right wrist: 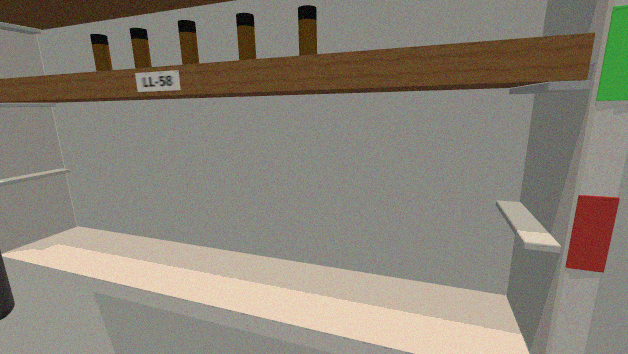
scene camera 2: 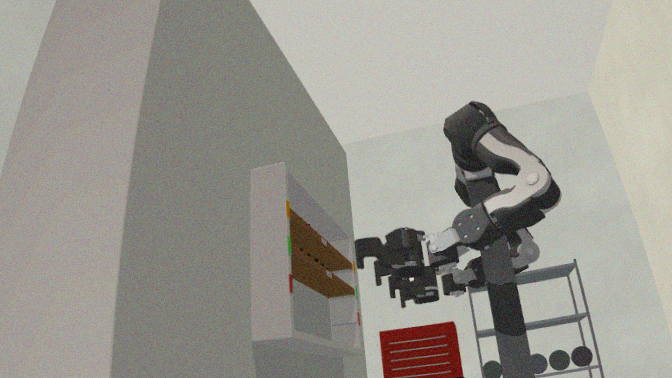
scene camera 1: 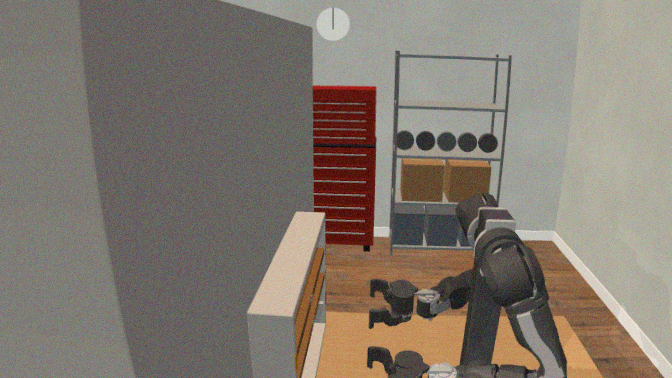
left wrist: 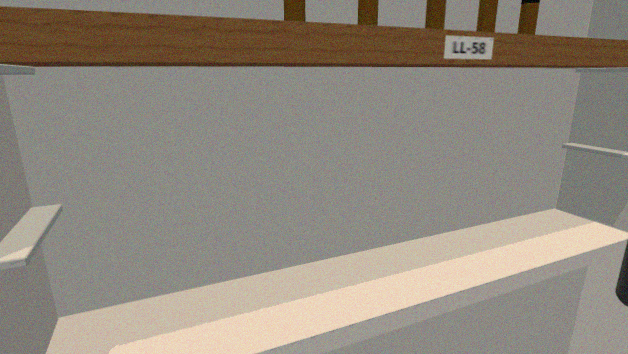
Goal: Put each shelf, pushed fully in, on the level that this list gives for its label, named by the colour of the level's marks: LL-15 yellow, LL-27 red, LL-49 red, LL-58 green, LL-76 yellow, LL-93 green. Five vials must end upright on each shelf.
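Note:
The shelf LL-58 [scene camera 2: 310, 275] [left wrist: 200, 42] [right wrist: 375, 70] lies level beside the green mark [scene camera 2: 289, 246] [right wrist: 614, 55]. Five upright amber vials with black caps stand on it in the right wrist view. Another shelf [scene camera 2: 305, 232] [right wrist: 75, 15] lies above at the yellow level; its label is unreadable. Below, the ledges [left wrist: 32, 232] [right wrist: 530, 225] at the red mark [scene camera 2: 290, 283] [right wrist: 592, 233] bear no shelf. My left gripper [scene camera 2: 371, 265] and my right gripper [scene camera 1: 372, 303] [scene camera 2: 397, 296] are open and empty, in front of the cabinet. The other four listed labels cannot be read.
The white cabinet [scene camera 1: 295, 260] [scene camera 2: 270, 250] has side walls and a bottom board [left wrist: 350, 300] [right wrist: 250, 290] with a front lip. A large grey block stands around it. A red tool chest [scene camera 1: 345, 190] [scene camera 2: 420, 345] and a metal rack [scene camera 1: 395, 125] stand farther back.

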